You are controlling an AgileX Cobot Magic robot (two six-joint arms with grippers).
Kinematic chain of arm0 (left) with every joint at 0, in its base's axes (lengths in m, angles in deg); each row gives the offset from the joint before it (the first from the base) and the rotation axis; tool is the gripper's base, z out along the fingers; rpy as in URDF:
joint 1: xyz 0 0 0.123 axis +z
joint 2: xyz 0 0 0 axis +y
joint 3: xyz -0.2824 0 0.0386 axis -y
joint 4: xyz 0.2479 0 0.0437 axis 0.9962 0 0.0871
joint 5: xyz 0 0 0 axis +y
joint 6: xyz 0.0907 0 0.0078 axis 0.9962 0 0.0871
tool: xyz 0 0 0 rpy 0 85 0
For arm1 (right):
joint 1: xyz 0 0 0.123 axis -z
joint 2: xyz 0 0 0 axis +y
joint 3: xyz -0.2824 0 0.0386 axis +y
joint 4: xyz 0.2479 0 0.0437 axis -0.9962 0 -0.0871
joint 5: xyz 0 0 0 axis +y
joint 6: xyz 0.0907 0 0.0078 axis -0.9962 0 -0.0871
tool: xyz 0 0 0 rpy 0 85 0
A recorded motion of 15 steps. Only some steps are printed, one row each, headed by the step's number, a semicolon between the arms.
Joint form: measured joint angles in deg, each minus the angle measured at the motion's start. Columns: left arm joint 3, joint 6, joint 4, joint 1, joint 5, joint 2; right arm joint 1, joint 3, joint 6, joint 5, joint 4, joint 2.
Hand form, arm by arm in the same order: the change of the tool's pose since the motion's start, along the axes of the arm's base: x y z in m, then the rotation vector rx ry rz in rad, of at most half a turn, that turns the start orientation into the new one. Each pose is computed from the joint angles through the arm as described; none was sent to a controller.
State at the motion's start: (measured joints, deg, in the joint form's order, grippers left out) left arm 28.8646 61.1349 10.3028 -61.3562 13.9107 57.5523; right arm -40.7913 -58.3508 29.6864 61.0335 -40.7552 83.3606
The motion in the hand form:
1: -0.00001 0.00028 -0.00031 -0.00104 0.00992 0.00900; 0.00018 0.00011 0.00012 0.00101 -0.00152 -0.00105
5: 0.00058 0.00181 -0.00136 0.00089 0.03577 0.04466; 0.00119 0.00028 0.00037 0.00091 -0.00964 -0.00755
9: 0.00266 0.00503 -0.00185 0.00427 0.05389 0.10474; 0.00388 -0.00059 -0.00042 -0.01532 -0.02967 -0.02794
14: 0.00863 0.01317 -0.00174 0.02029 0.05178 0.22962; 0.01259 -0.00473 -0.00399 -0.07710 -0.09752 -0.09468
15: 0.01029 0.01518 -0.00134 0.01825 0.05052 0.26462; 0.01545 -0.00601 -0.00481 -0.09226 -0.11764 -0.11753
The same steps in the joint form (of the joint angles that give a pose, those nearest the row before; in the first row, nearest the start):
1: 0.00 -0.92 0.20 -0.01 0.27 0.00; 0.00 -0.02 0.01 -0.10 -0.01 0.00
5: 0.00 -5.65 2.80 -0.05 1.38 -0.03; 0.00 -0.12 -0.20 -0.59 0.25 0.00
9: 0.00 -14.61 9.28 -0.08 3.08 -0.26; 0.03 -0.21 -1.47 -1.72 1.86 0.00
14: 0.00 -31.25 22.76 -0.10 7.46 -0.78; 0.10 -0.27 -6.18 -5.29 8.02 0.00
15: 0.00 -35.33 25.82 -0.10 8.55 -0.91; 0.17 -0.27 -7.67 -6.43 9.78 0.00

